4 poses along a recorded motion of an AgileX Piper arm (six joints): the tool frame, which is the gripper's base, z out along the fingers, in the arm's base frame.
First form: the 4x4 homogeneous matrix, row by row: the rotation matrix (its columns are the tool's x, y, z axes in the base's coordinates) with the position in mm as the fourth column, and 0 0 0 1 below. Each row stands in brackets.
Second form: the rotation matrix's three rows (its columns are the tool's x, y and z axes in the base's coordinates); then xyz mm. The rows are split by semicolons. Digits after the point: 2 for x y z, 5 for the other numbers.
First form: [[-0.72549, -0.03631, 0.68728, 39.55], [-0.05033, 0.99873, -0.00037, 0.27], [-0.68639, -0.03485, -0.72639, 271.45], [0, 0, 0, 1]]
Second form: -0.72549, -0.03631, 0.68728; -0.05033, 0.99873, -0.00037; -0.68639, -0.03485, -0.72639; 39.55, 0.27, 271.45
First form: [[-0.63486, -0.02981, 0.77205, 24.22], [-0.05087, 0.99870, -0.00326, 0.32], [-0.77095, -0.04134, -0.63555, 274.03], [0, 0, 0, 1]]
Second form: -0.63486, -0.02981, 0.77205; -0.05087, 0.99870, -0.00326; -0.77095, -0.04134, -0.63555; 24.22, 0.32, 274.03
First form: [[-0.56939, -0.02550, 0.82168, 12.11], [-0.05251, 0.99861, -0.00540, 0.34], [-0.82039, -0.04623, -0.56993, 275.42], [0, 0, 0, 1]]
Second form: -0.56939, -0.02550, 0.82168; -0.05251, 0.99861, -0.00540; -0.82039, -0.04623, -0.56993; 12.11, 0.34, 275.42
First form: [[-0.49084, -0.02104, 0.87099, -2.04], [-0.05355, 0.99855, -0.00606, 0.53], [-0.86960, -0.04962, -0.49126, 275.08], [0, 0, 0, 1]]
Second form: -0.49084, -0.02104, 0.87099; -0.05355, 0.99855, -0.00606; -0.86960, -0.04962, -0.49126; -2.04, 0.53, 275.08
